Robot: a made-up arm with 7 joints.
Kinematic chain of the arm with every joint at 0, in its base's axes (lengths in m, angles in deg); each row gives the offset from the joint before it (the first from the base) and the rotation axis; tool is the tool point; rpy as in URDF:
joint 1: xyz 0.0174 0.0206 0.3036 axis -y
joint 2: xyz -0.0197 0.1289 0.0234 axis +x
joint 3: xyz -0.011 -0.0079 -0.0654 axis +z
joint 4: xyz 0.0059 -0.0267 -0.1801 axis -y
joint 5: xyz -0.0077 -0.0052 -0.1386 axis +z
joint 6: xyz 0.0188 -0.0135 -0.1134 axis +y
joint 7: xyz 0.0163 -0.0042 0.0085 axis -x
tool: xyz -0.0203 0.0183 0.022 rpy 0 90 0
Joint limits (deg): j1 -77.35..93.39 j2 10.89..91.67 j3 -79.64..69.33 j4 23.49..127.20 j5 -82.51..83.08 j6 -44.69..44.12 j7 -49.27..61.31
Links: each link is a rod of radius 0.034 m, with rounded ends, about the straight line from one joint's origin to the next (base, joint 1, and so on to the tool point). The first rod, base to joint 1, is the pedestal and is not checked.
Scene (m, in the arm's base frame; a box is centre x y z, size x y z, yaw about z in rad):
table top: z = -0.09
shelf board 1: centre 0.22 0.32 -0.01 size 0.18 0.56 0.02 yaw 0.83
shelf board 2: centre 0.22 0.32 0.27 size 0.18 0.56 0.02 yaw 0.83
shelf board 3: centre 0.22 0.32 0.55 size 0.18 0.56 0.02 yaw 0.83
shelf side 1: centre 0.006 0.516 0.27 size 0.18 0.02 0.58 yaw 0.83
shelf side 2: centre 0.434 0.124 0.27 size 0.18 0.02 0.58 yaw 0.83
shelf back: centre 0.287 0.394 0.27 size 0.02 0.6 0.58 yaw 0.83
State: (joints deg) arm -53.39 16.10 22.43 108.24 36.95 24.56 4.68
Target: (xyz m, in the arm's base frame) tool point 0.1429 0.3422 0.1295
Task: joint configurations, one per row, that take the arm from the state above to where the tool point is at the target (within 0.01 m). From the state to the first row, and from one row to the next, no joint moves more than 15 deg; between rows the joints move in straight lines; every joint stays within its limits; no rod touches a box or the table.
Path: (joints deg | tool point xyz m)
1: -43.32 22.63 23.25 103.31 37.29 24.82 6.64 | 0.0657 0.2820 0.0949
2: -33.25 29.16 24.06 98.37 37.63 25.09 8.60 | 0.1055 0.3116 0.1061
3: -23.18 35.70 24.88 93.44 37.97 25.35 10.56 | 0.1429 0.3422 0.1295

